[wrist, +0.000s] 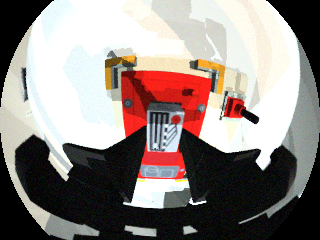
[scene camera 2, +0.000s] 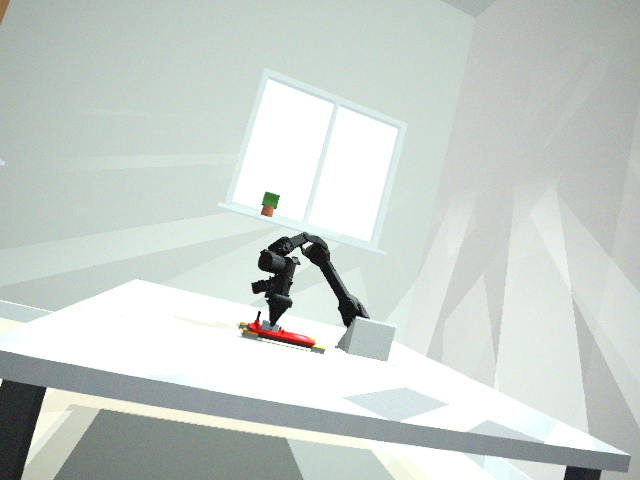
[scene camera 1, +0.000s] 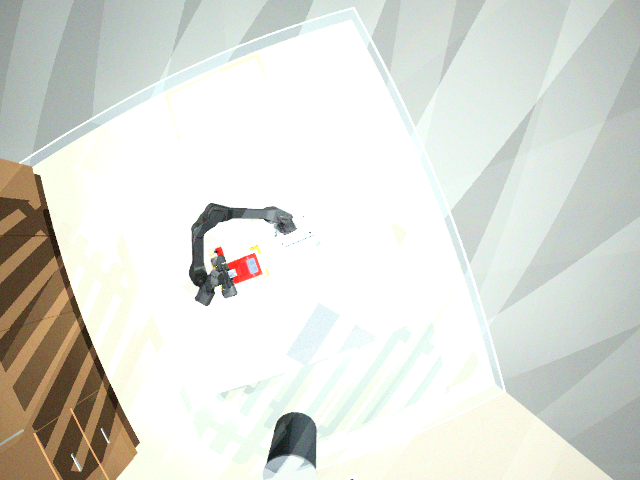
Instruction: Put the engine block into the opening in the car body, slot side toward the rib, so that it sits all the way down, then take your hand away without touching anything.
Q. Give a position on a grey engine block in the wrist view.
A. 164,136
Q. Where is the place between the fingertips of my gripper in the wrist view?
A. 163,130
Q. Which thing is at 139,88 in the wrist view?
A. A red car body.
